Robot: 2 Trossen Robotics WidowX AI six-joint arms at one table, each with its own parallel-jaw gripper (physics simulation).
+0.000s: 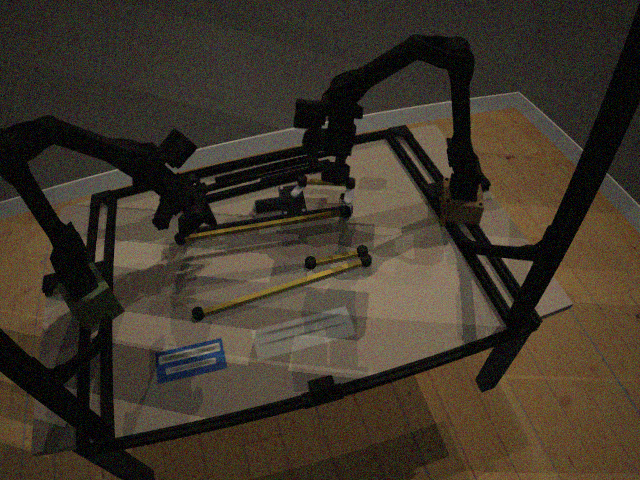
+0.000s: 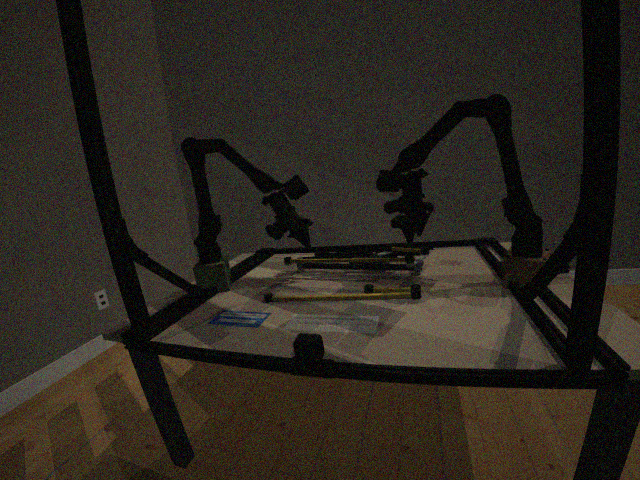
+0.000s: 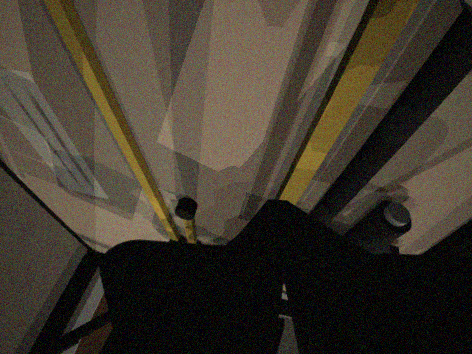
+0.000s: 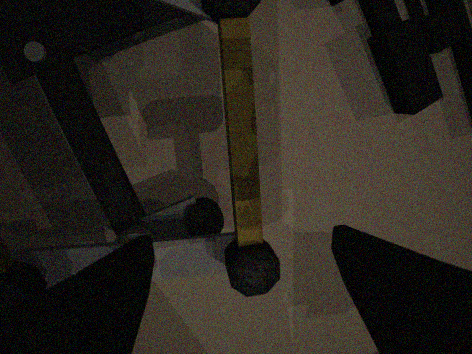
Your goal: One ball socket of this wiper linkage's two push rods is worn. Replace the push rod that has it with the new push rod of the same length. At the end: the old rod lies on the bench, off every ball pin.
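Observation:
The wiper linkage (image 1: 261, 167) stands at the back of the bench. Its long yellow push rod (image 1: 263, 223) (image 2: 351, 261) (image 3: 340, 105) runs across in front of it. My left gripper (image 1: 181, 234) (image 2: 304, 238) is shut on nothing and sits right at that rod's left end socket. My right gripper (image 1: 344, 183) (image 2: 410, 234) (image 4: 243, 242) is open and hangs over the end socket (image 4: 252, 267) of the linkage's short yellow rod (image 4: 241, 133). A spare short rod (image 1: 337, 258) (image 2: 390, 289) and a spare long rod (image 1: 280, 287) (image 2: 337, 296) (image 3: 112, 123) lie loose on the bench.
A black motor block (image 1: 280, 205) sits behind the long mounted rod. A blue label (image 1: 190, 359) (image 2: 239, 318) and a grey label (image 1: 304, 329) lie near the front. A small black block (image 1: 320, 383) (image 2: 309, 345) sits on the front frame bar.

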